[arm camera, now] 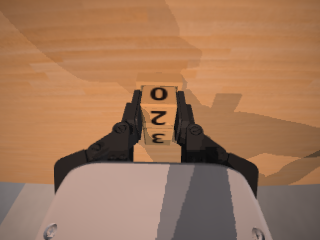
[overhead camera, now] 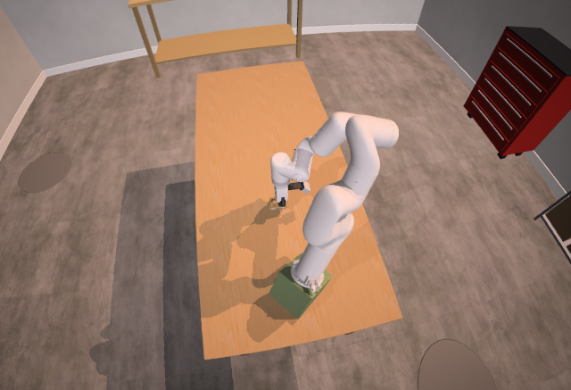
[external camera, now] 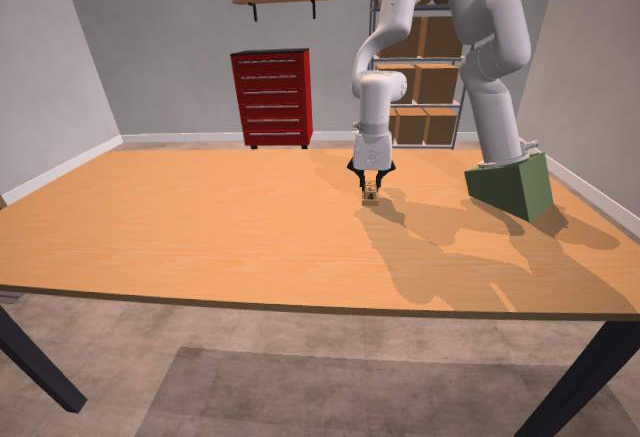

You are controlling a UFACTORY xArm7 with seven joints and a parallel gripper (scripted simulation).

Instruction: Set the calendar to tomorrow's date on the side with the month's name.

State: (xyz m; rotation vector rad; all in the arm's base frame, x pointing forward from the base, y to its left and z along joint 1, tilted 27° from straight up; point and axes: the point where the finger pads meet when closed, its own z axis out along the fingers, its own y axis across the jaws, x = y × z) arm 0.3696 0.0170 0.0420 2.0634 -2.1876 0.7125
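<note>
My gripper is now 30 mm above the wooden tray and 20 mm to the right of it. Also, from my hand: digit cube: 40 mm to the left, 10 mm below.
</note>
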